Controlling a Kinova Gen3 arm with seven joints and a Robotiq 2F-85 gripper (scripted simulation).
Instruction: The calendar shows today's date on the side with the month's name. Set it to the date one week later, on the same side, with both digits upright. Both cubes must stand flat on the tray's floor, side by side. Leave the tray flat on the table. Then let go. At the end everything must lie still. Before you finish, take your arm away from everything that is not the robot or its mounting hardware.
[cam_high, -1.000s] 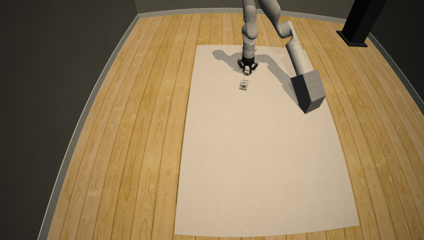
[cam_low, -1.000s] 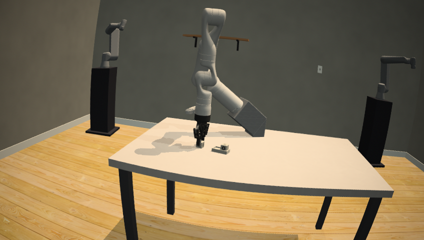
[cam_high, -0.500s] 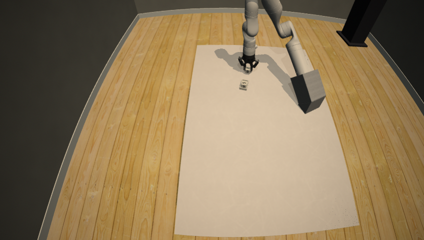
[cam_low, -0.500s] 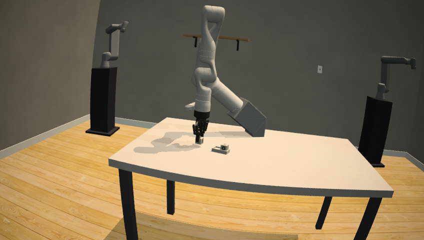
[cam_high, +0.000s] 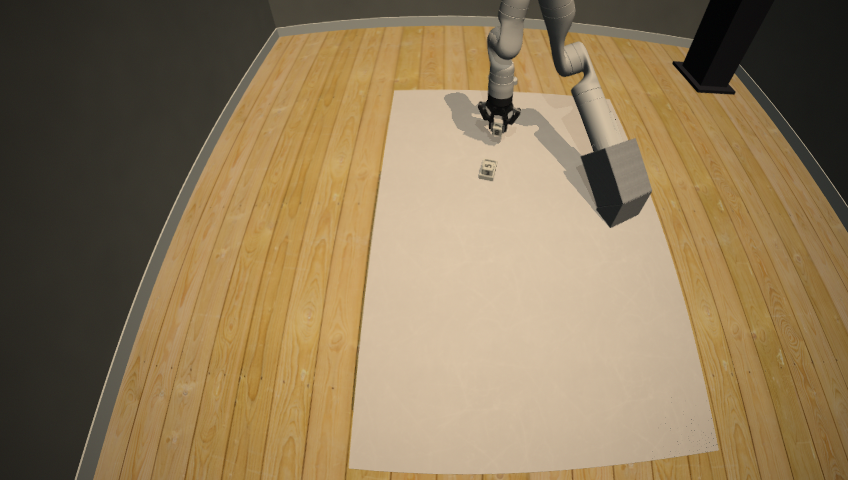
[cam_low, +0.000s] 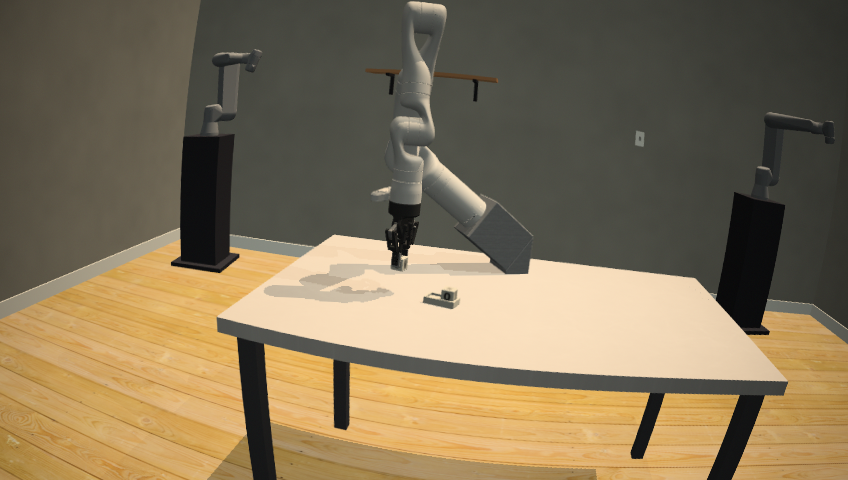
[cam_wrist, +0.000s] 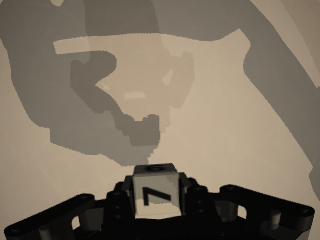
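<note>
Right now my hand is 5 cm short of the white calendar tray, 11 cm to the right of it and 8 cm above it. Round my hand: white digit cube (1 cm below).
</note>
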